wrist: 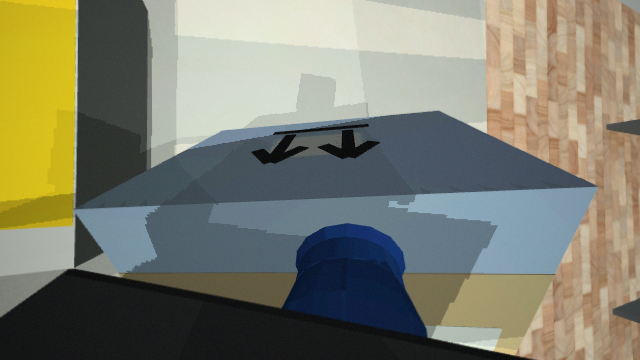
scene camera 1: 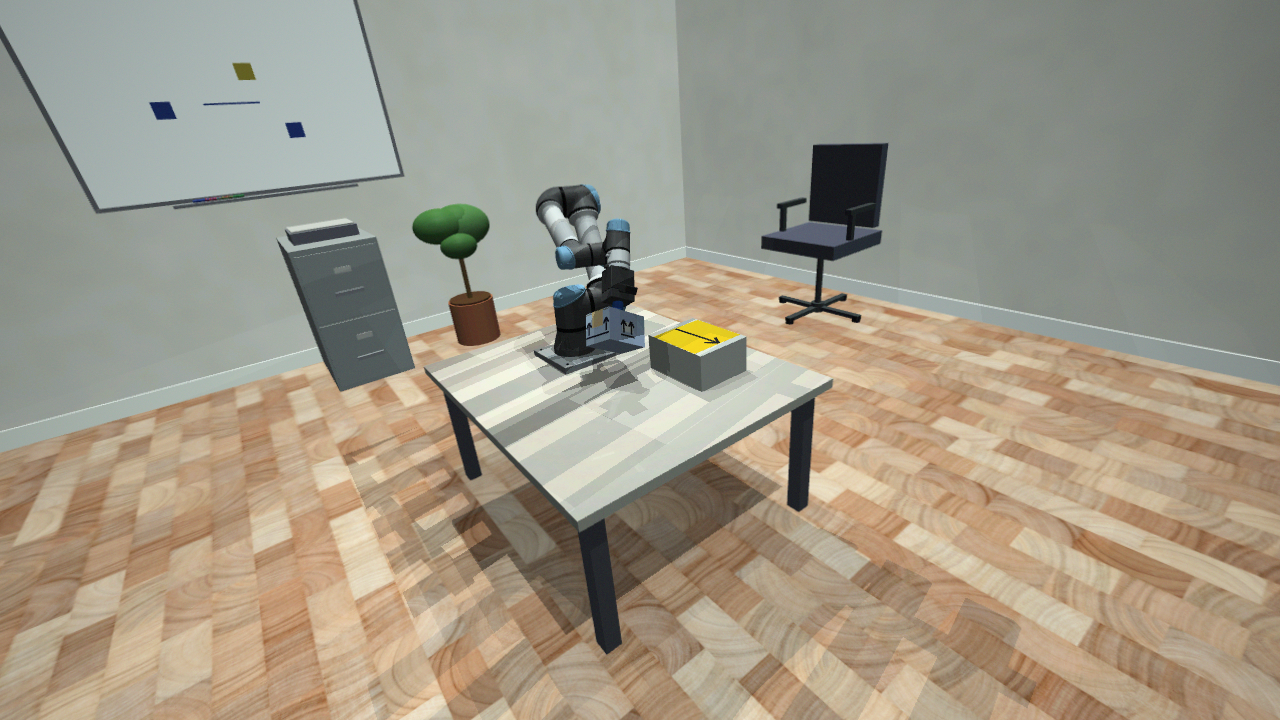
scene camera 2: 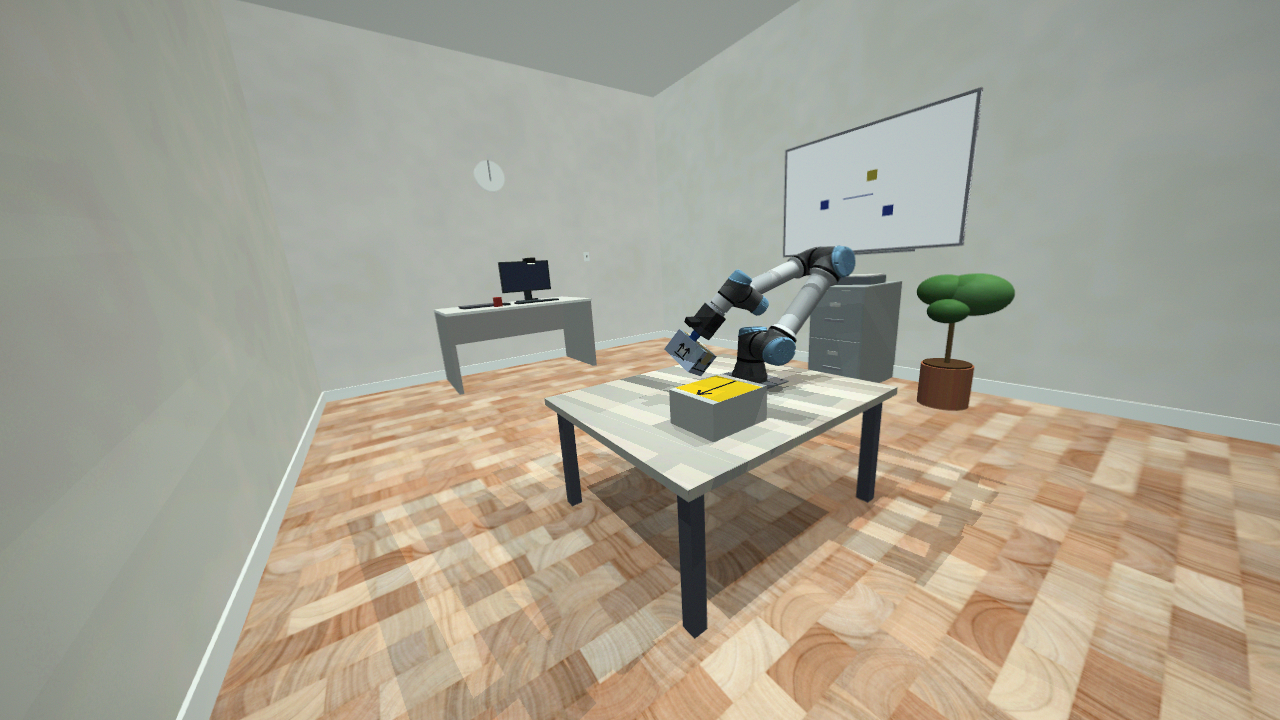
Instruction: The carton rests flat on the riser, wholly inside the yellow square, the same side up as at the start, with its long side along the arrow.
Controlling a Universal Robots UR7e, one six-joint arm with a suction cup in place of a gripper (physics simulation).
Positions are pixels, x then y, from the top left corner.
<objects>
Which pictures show the carton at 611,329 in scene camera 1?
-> The wrist view, scene camera 1 and scene camera 2: all of them.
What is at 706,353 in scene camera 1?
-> A grey riser.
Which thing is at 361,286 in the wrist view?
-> My suction cup.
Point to a grey riser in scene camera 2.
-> At 714,408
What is my suction cup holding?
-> A carton.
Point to a carton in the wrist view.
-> At 483,226
</objects>
